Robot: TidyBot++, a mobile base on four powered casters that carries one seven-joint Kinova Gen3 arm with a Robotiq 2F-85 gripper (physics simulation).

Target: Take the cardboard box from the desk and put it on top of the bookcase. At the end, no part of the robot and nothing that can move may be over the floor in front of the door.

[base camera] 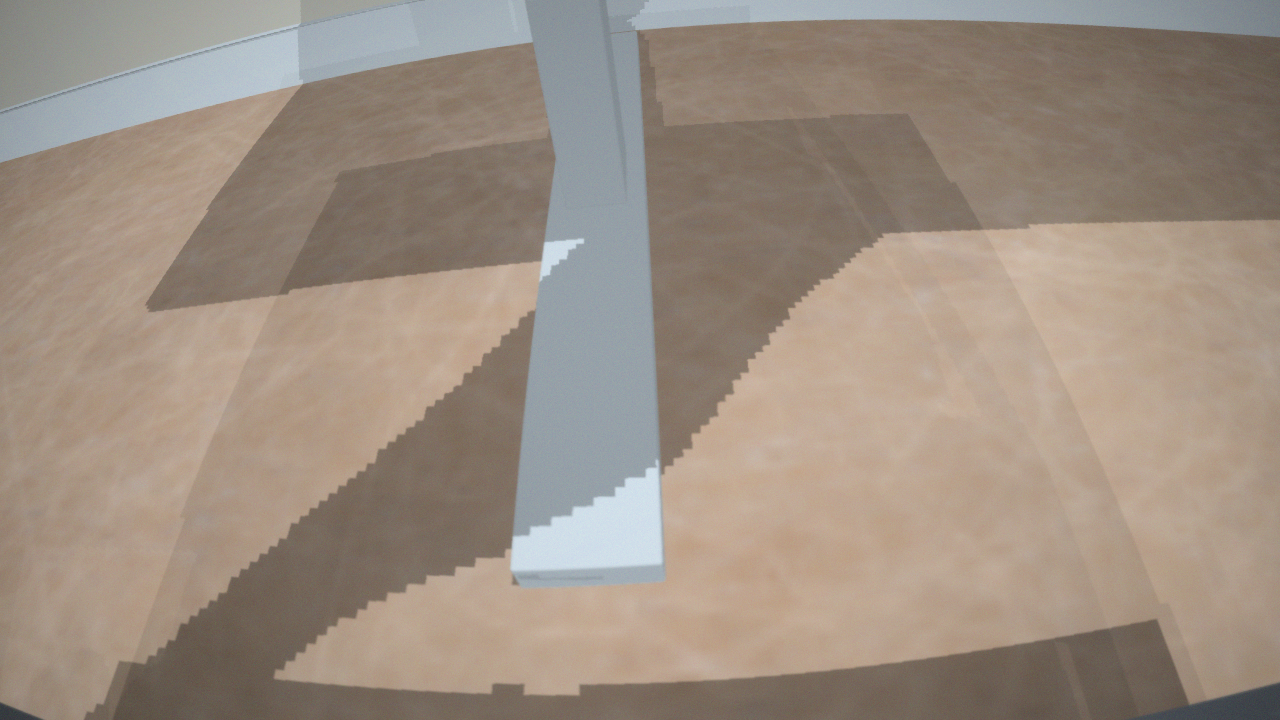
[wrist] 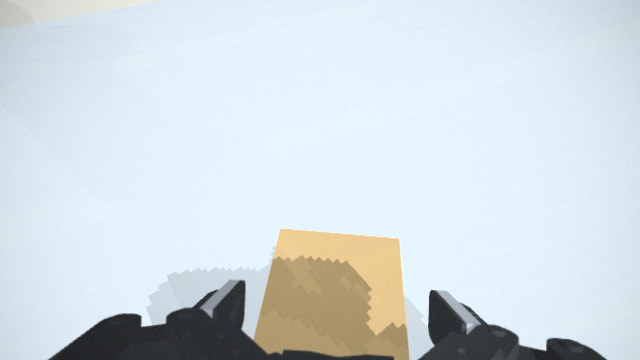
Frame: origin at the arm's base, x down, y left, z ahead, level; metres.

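Seen in the pictures: gripper, between the fingertips: [wrist: 335, 305].
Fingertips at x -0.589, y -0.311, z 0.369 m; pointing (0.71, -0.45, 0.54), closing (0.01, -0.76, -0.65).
A point is followed by its place in that frame.
The cardboard box [wrist: 340, 295] @(y -0.311, x -0.604, z 0.366 m) is a tan block on the pale desk top [wrist: 320, 125] @(y -0.422, x -0.554, z 0.526 m) in the wrist view, at the bottom middle. Its near end is cut off by the gripper's body and the view's lower edge. My gripper [wrist: 335, 305] @(y -0.311, x -0.589, z 0.369 m) is open, with one finger to the left and one to the right of the box in the view. Gaps show between the box and both fingers, and the gripper's shadow falls on the box and the desk. The bookcase and the door cannot be made out in either view.
In the base camera view a grey-white desk leg and foot [base camera: 590, 385] stands on the tan floor [base camera: 895, 501] @(y -0.125, x 0.396, z 0.311 m), close ahead. A pale baseboard [base camera: 984, 13] @(y -0.480, x 0.385, z 1.034 m) and wall [base camera: 134, 35] @(y 0.772, x 0.258, z 1.066 m) run along the back. Broad shadows cross the floor.
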